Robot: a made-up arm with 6 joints. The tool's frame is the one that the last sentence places.
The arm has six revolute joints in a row. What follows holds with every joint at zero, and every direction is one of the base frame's.
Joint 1 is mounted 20 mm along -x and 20 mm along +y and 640 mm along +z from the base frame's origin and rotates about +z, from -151.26 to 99.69 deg.
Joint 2 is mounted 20 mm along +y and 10 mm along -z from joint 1 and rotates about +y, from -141.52 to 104.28 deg.
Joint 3 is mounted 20 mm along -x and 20 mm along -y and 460 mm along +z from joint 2 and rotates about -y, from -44.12 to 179.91 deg.
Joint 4 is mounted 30 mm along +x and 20 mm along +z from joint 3 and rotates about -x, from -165.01 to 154.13 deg.
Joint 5 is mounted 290 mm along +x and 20 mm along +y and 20 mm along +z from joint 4 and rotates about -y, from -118.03 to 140.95 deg.
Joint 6 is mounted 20 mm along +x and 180 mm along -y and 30 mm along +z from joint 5 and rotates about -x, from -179.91 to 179.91 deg.
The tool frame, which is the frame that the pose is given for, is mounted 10 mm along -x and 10 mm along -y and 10 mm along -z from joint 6; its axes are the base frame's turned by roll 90, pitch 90 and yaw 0 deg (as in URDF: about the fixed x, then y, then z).
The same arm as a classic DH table. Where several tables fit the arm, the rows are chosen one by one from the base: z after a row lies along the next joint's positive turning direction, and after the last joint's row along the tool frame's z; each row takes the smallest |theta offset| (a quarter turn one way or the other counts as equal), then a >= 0, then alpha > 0; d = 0 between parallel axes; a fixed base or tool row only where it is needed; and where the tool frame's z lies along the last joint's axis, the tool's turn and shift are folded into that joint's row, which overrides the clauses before.
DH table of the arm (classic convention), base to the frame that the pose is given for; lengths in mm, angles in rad. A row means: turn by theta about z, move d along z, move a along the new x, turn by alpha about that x. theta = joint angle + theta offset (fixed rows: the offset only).
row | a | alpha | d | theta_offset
base (fixed) | -28.3 | 0 | 0 | -0.7854
joint 1 | 0 | -1.5708 | 630 | 0.7854
joint 2 | -460.4 | 3.1416 | 0 | 1.5273
joint 3 | -20 | 1.5708 | 0 | -0.0435
joint 4 | -20 | -1.5708 | -320 | 0
joint 5 | -30 | 1.5708 | 160 | 0
joint 6 | 10 | -1.5708 | -10 | 0
tool (fixed) | 0 | 0 | 10 | 0
Joint limits (rad, base to tool): -2.64..1.7399 -2.47..1.82 -0.77..3.14 -2.88..2.6901 -2.06..2.46 -3.14..3.14

